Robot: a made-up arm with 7 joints.
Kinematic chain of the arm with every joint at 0, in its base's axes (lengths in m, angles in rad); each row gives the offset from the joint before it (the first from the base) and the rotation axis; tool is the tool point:
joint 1: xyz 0 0 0.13 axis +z
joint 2: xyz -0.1 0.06 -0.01 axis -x
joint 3: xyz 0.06 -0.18 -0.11 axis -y
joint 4: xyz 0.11 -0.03 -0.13 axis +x
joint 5: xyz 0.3 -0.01 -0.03 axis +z
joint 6: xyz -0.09 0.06 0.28 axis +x
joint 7: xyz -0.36 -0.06 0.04 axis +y
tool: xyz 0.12 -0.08 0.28
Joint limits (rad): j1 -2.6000..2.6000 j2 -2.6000..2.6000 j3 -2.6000..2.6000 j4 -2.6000..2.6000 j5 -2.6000..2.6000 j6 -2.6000..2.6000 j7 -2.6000..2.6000
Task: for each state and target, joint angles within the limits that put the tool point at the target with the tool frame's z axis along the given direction. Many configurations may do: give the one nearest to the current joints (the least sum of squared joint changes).
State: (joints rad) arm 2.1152 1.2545 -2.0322 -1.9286 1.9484 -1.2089 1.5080
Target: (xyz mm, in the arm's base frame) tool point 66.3 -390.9 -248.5 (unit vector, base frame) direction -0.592 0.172 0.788
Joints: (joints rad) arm 1.7344 0.8265 -2.3565 -2.0142 2.1078 -1.5236 1.0827
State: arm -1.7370 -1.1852 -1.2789 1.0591 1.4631 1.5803 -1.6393
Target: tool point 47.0 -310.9 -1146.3 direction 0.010 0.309 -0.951
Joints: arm -1.9098 -0.7338 -0.7861 0.6559 2.1504 1.2830 -1.9125
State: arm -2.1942 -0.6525 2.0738 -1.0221 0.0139 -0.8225 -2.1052
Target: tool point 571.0 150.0 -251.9 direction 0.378 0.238 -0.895
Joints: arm -2.2254 -0.9835 2.0586 -1.0812 0.8063 -0.9312 -2.0399
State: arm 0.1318 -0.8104 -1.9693 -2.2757 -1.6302 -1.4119 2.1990
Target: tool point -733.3 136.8 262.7 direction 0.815 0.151 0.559
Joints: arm -0.1282 -0.6381 -2.3301 -2.0064 -1.6223 -1.9978 2.5005
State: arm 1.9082 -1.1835 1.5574 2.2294 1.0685 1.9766 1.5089
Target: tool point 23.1 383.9 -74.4 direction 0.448 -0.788 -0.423
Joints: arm 1.8374 -1.0645 1.4548 2.0557 1.6428 1.9965 1.6131
